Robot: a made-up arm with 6 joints.
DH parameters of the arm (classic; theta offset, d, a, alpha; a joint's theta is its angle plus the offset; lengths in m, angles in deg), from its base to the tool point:
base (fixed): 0 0.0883 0 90
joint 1: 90 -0.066 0.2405 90
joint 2: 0 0.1 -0.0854 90
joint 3: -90 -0.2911 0.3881 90
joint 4: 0 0.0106 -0.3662 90
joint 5: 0 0.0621 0.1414 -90
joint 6: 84.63 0 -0.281 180
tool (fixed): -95.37 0.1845 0 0
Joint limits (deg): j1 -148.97..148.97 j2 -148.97..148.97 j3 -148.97..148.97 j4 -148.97..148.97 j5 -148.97..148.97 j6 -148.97..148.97
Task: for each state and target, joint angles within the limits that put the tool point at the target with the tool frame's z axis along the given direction. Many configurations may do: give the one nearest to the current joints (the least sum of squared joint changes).
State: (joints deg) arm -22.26 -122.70 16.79 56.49 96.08 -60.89
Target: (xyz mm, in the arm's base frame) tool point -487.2 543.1 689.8 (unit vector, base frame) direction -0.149 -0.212 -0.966
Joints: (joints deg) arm 5.52 -113.37 38.30 72.45 90.42 -17.97
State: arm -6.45 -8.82 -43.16 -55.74 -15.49 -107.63
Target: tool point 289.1 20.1 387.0 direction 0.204 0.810 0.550
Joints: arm -12.13 -42.84 -24.51 -22.47 -31.39 -88.26
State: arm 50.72 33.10 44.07 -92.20 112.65 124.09
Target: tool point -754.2 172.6 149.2 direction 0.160 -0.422 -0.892
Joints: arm 27.84 16.79 51.82 -120.44 130.70 103.98
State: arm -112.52 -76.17 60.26 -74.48 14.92 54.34
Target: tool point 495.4 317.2 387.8 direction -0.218 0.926 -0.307
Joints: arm -69.08 -105.83 10.76 -64.85 -3.09 72.61
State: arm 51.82 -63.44 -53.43 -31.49 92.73 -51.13
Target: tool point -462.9 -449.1 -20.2 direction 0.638 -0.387 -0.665
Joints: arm 86.54 -45.25 -49.16 12.03 91.05 -57.33
